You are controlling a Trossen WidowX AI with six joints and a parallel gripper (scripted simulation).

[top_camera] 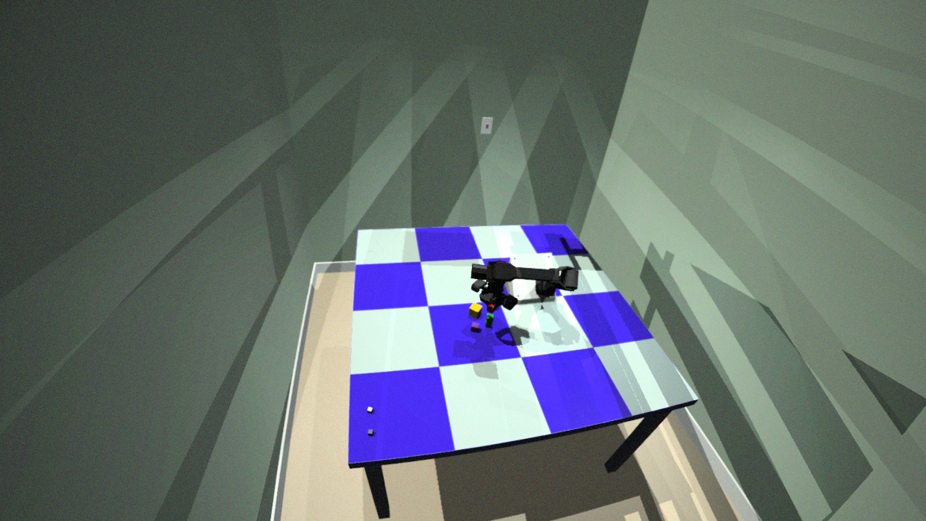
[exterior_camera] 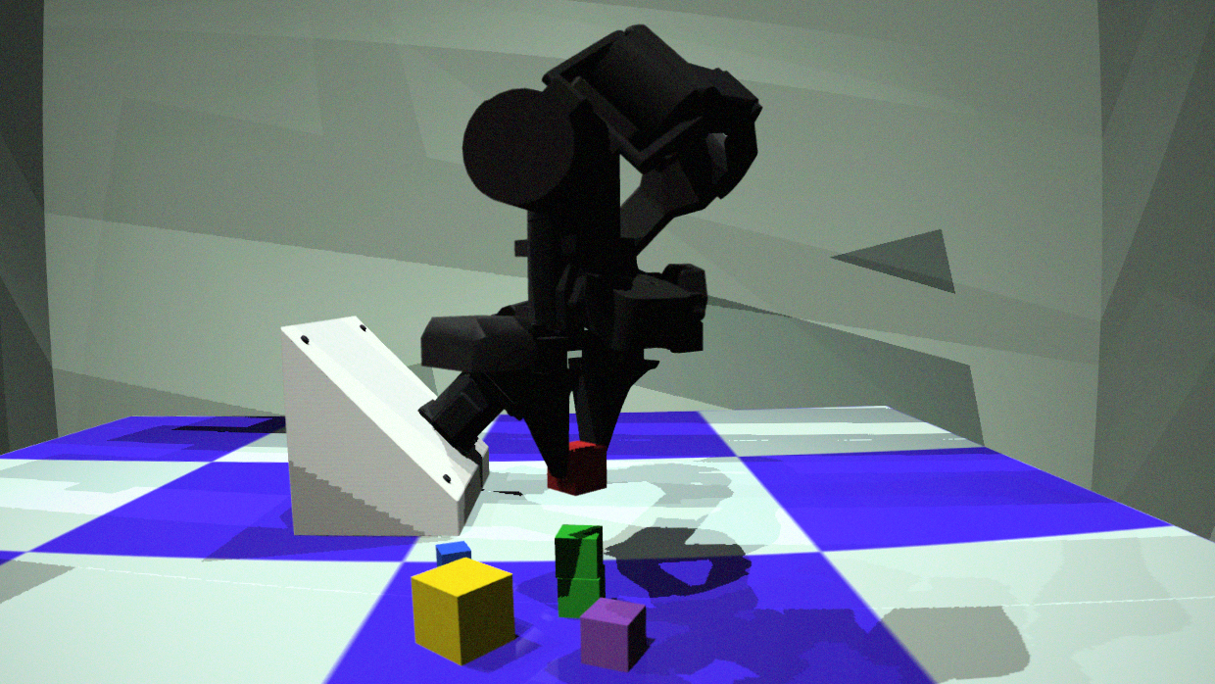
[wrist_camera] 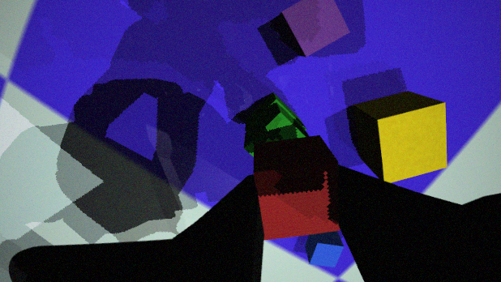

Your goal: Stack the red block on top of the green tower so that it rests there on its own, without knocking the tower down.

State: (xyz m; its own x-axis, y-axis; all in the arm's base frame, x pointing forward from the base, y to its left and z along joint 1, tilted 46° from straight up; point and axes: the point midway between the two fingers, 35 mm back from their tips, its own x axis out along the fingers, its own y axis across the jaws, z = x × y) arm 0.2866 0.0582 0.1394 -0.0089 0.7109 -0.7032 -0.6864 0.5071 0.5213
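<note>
Now: gripper tip 8 cm above the purple cube, 6 cm short of it and 2 cm to the right of it. From my gripper tip the other things lie so: red block (right at my gripper tip); yellow cube (7 cm to the right, 7 cm below, 4 cm ahead); small blue cube (9 cm to the right, 8 cm below, 6 cm behind).
</note>
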